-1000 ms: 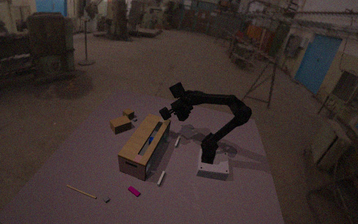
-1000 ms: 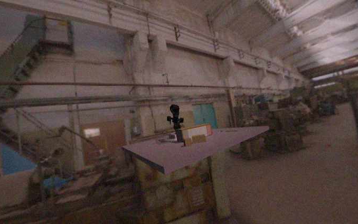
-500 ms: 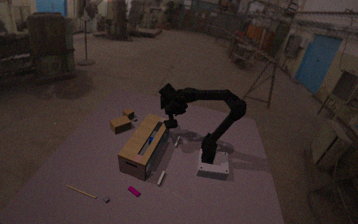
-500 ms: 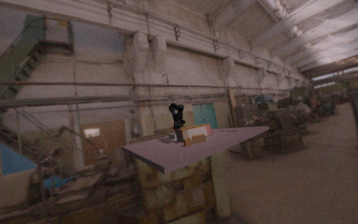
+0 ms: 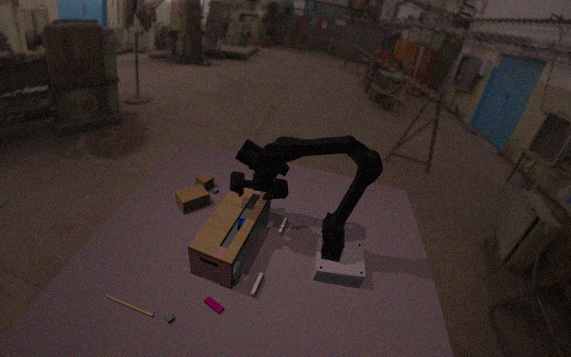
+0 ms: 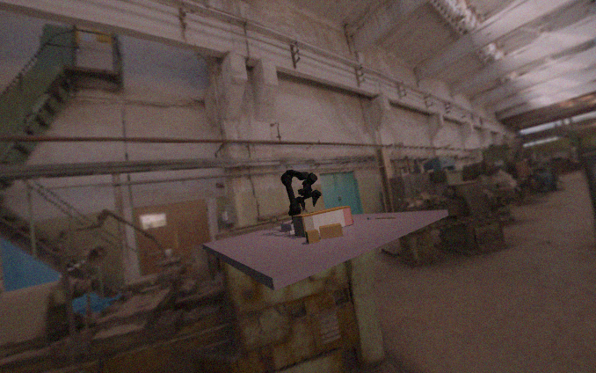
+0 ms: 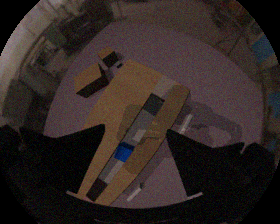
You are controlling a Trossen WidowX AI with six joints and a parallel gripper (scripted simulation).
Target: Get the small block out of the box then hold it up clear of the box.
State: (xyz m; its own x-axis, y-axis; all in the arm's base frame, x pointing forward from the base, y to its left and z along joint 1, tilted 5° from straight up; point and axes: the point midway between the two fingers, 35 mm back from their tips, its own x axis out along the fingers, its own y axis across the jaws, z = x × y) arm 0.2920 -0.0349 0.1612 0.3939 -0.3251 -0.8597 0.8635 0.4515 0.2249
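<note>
The box lies 1 cm behind my gripper tip, 8 cm to the left of it and 10 cm below it. Round my gripper tip: blue block (7 cm to the left, 7 cm below); then yellow rod (21 cm ahead, 47 cm to the left, 16 cm below).
</note>
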